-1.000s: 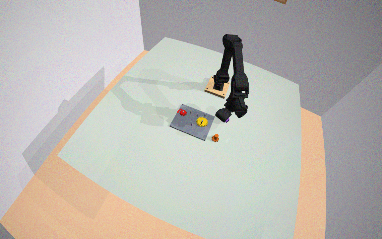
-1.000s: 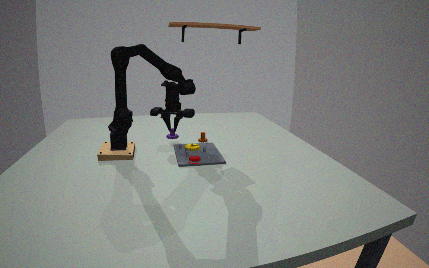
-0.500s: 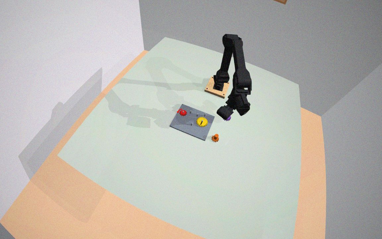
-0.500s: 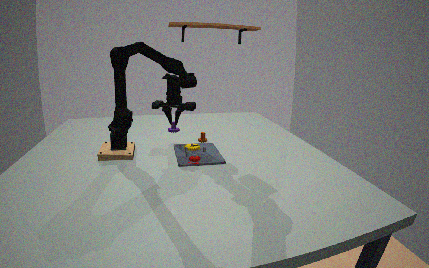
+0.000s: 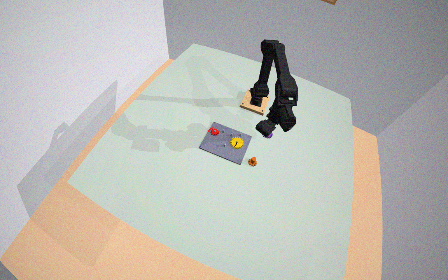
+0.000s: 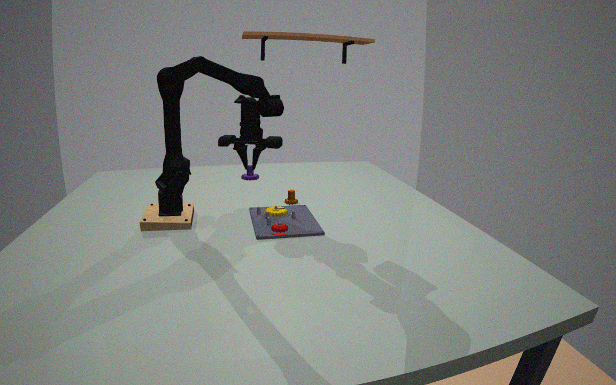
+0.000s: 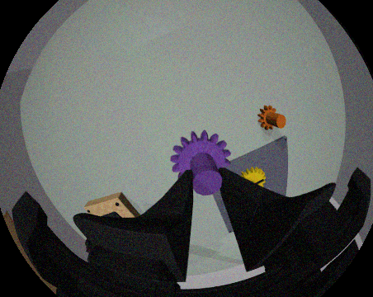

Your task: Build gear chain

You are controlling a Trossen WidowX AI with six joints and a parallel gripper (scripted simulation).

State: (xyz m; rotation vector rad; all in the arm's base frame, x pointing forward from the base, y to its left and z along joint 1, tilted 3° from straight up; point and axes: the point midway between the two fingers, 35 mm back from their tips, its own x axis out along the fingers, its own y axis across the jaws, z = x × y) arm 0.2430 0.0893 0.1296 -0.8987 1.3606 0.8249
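The red gear is 30 mm ahead of my gripper tip, 240 mm to the right of it and 90 mm below it. Round my gripper tip: yellow gear 50 mm ahead, 120 mm to the right, 90 mm below; then purple gear 10 mm below; then orange gear 120 mm ahead, 30 mm to the right, 90 mm below.
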